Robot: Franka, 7 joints.
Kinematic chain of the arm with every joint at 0, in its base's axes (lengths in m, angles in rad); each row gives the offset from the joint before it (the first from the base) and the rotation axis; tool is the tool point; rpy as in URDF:
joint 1: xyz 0 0 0.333 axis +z
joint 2: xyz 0 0 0 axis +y
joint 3: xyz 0 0 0.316 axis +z
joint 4: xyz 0.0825 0 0 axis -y
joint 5: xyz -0.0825 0 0.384 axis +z
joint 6: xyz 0 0 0 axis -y
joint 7: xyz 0.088 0 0 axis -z
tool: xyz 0 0 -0.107 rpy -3.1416 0 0
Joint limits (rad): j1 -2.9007..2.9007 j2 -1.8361..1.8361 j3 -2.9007..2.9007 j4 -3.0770..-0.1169 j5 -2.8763..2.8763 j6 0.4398..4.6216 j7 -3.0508..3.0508
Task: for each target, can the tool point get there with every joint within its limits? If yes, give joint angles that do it. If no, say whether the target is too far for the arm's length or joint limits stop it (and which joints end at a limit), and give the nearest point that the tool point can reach.
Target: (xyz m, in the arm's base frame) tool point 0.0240 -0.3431 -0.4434
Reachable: no: joint limits stop it (at a limit: joint 2) | nearest point 0.0234 -0.3347 -0.3582 | short by 0.086 m
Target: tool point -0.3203 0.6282 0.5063
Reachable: yes | joints -0.1467 -0.8269 1.9230 -1.5806 1.1704 2.9266 2.2073
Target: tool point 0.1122 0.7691 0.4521
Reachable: yes | joints 1.4212 0.8775 0.2765 -0.8356 1.7890 3.3662 1.5202
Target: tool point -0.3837 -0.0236 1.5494
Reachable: no: too far | nearest point -0.2580 -0.0159 1.1510 | short by 0.418 m
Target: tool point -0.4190 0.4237 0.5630
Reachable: yes | joints 0.9011 0.2806 1.6259 -2.0550 0.4112 3.2137 -1.6103
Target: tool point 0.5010 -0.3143 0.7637
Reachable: yes | joints -1.0585 1.0869 2.3636 -0.9996 0.8504 4.1457 -1.6324
